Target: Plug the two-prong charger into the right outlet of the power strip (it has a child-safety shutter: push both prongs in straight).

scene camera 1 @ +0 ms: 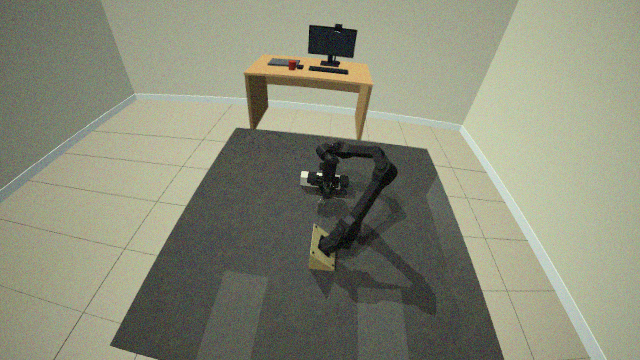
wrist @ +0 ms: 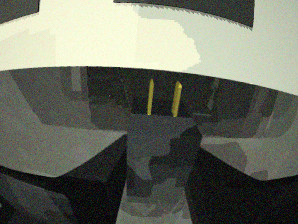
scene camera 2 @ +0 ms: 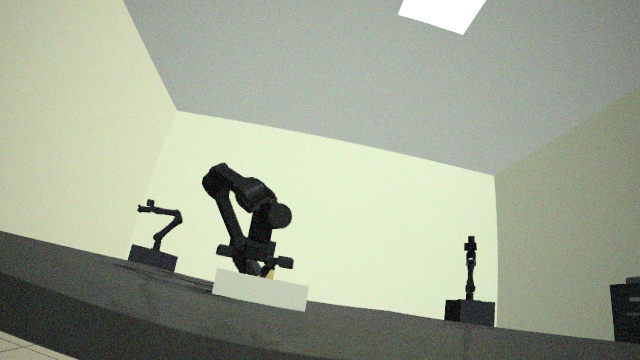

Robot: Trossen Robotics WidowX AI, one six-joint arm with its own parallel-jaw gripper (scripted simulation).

Labels:
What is the gripper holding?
A dark two-prong charger.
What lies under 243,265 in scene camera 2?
The gripper.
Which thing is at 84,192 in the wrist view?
The gripper.

